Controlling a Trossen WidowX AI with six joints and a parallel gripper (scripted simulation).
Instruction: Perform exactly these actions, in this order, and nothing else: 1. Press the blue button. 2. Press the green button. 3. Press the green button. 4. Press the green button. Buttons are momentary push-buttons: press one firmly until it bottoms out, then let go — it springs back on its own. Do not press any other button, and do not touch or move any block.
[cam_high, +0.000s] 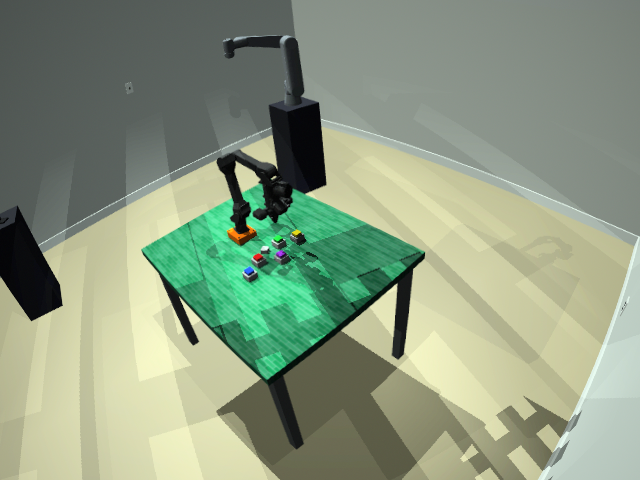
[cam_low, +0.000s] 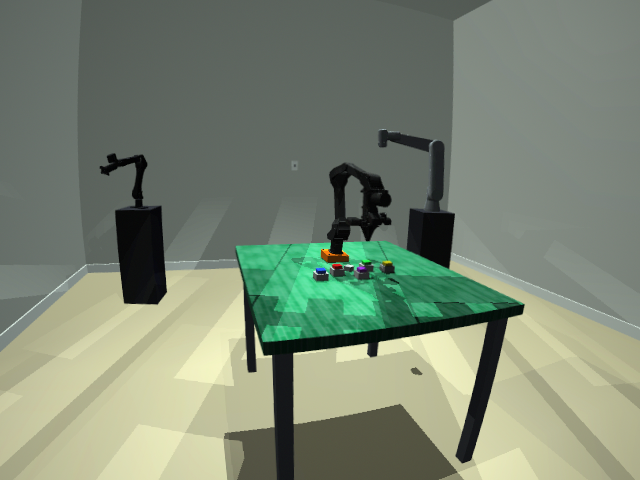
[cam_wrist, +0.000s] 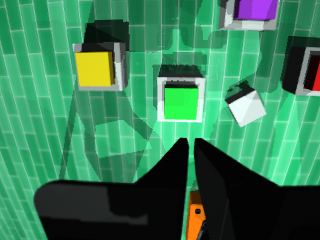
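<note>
Now: the green button 9 cm below my gripper tip. From my gripper tip the other things lie so: yellow button: 2 cm ahead, 9 cm to the left, 9 cm below; then purple button: 10 cm ahead, 5 cm to the right, 9 cm below; then red button: 5 cm ahead, 14 cm to the right, 9 cm below.
</note>
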